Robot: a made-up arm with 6 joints. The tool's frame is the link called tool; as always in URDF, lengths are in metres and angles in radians. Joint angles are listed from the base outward.
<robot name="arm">
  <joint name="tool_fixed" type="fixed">
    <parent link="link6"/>
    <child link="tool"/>
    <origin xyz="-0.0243 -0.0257 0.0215" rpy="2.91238 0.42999 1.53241"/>
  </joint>
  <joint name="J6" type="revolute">
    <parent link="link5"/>
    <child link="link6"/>
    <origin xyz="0.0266 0.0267 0.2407" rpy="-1.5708 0 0"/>
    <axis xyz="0 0 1"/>
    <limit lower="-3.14" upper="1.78"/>
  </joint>
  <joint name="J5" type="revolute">
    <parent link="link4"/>
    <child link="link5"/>
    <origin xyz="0.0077 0.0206 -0.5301" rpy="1.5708 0 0"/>
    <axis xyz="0 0 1"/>
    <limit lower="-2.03" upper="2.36"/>
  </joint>
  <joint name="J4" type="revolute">
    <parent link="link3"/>
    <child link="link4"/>
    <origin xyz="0.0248 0.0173 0.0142" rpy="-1.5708 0 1.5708"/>
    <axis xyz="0 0 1"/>
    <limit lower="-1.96" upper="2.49"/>
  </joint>
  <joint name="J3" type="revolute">
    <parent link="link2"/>
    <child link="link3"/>
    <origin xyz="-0.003 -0.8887 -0.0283" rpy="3.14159 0 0"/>
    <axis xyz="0 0 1"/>
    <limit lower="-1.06" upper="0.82"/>
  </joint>
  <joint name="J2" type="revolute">
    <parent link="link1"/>
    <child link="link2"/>
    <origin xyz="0.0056 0.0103 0.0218" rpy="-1.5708 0 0"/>
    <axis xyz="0 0 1"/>
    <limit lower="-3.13" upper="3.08"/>
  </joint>
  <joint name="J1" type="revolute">
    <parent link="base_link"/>
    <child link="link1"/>
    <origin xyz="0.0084 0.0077 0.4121"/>
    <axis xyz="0 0 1"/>
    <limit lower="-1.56" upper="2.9"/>
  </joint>
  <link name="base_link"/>
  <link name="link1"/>
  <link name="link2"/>
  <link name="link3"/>
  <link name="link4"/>
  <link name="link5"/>
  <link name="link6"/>
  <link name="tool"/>
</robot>
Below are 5 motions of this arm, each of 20 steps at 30 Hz.
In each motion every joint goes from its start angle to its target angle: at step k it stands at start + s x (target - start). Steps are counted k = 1, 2, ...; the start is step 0. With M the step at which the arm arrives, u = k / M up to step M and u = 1 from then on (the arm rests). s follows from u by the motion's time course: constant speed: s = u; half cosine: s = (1 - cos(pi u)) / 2; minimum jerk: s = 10 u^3 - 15 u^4 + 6 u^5.
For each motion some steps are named. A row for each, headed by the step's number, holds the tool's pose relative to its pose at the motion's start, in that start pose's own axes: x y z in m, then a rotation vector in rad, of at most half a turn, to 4 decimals.
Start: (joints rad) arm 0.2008 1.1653 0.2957 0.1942 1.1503 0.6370
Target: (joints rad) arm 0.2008 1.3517 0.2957 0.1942 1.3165 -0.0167
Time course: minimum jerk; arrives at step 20
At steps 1, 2, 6, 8, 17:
1: 0.0001 -0.0002 -0.0002 0.0003 -0.0001 0.0007
2: 0.0010 -0.0013 -0.0014 0.0025 -0.0010 0.0052
6: 0.0193 -0.0237 -0.0271 0.0477 -0.0197 0.0995
8: 0.0373 -0.0452 -0.0536 0.0932 -0.0386 0.1934
17: 0.1104 -0.1262 -0.1741 0.2905 -0.1214 0.5909

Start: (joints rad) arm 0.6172 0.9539 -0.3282 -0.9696 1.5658 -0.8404
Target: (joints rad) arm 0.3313 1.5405 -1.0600 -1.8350 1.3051 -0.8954
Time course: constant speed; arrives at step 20
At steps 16, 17, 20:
16: -0.2198 0.2614 -0.1264 -0.7824 -0.8272 -0.8441
17: -0.2175 0.2709 -0.1349 -0.8434 -0.8623 -0.8925
20: -0.2045 0.2915 -0.1567 -1.0324 -0.9492 -1.0362

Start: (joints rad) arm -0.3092 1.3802 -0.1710 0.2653 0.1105 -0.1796
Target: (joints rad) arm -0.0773 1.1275 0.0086 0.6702 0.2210 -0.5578
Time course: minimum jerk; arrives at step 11
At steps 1, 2, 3, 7, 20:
1: 0.0009 0.0027 -0.0013 -0.0038 0.0005 0.0000
2: 0.0063 0.0185 -0.0095 -0.0264 0.0038 -0.0002
3: 0.0184 0.0528 -0.0285 -0.0755 0.0120 -0.0006
7: 0.1214 0.2774 -0.2178 -0.4221 0.1112 -0.0038
20: 0.1684 0.3525 -0.3209 -0.5583 0.1712 -0.0073

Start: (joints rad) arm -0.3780 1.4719 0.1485 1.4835 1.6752 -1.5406
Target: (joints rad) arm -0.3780 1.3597 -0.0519 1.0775 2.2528 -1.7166
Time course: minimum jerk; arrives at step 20
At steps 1, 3, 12, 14, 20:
1: 0.0000 0.0000 -0.0001 -0.0003 0.0005 0.0006
3: 0.0007 -0.0009 -0.0028 -0.0074 0.0126 0.0130
12: 0.0236 -0.0332 -0.0700 -0.1957 0.3430 0.2757
14: 0.0305 -0.0432 -0.0853 -0.2406 0.4251 0.3198
20: 0.0384 -0.0547 -0.1013 -0.2877 0.5130 0.3583

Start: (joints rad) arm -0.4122 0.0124 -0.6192 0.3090 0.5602 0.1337
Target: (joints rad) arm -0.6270 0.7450 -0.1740 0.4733 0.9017 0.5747
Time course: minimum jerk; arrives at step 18
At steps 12, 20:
12: 0.0377 -0.3344 0.3260 -0.1663 0.0583 -0.3379
20: 0.0401 -0.4634 0.3749 -0.2080 0.0752 -0.4176

